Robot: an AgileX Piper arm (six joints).
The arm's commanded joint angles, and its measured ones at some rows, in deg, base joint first. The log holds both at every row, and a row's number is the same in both.
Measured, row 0:
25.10, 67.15, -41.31, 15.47, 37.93, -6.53
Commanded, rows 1 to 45:
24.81, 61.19, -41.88, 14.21, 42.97, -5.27
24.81, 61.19, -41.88, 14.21, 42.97, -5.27
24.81, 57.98, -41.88, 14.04, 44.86, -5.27
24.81, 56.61, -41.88, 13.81, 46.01, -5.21
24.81, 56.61, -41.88, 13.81, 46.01, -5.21
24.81, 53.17, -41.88, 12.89, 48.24, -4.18
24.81, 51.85, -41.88, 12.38, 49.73, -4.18
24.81, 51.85, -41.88, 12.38, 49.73, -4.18
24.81, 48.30, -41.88, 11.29, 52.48, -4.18
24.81, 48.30, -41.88, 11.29, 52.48, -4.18
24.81, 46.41, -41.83, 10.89, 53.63, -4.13
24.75, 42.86, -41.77, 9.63, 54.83, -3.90
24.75, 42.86, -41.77, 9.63, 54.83, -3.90
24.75, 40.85, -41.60, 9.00, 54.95, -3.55
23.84, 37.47, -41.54, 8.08, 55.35, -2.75
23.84, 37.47, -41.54, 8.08, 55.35, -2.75
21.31, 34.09, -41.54, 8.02, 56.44, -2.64
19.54, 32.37, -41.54, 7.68, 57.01, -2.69
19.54, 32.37, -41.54, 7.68, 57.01, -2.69
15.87, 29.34, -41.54, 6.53, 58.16, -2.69
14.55, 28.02, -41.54, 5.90, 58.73, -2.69
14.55, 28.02, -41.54, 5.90, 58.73, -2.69
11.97, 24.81, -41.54, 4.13, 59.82, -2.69
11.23, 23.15, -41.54, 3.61, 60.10, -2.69
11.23, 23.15, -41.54, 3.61, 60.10, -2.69
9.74, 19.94, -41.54, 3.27, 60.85, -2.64
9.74, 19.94, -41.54, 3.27, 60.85, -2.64
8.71, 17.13, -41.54, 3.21, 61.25, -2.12
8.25, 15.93, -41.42, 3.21, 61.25, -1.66
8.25, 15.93, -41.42, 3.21, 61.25, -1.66
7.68, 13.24, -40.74, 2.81, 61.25, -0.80
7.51, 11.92, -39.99, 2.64, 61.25, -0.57
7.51, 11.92, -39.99, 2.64, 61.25, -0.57
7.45, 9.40, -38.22, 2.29, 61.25, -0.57
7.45, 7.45, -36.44, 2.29, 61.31, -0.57
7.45, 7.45, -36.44, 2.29, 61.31, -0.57
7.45, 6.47, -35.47, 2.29, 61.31, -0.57
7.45, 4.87, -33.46, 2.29, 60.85, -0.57
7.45, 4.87, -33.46, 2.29, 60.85, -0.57
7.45, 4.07, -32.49, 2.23, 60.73, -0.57
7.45, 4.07, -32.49, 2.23, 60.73, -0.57
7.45, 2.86, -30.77, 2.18, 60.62, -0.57
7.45, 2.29, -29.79, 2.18, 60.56, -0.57
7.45, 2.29, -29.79, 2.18, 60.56, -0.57
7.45, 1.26, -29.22, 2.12, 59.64, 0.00
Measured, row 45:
7.79, 2.81, -30.25, 2.52, 60.85, -1.15
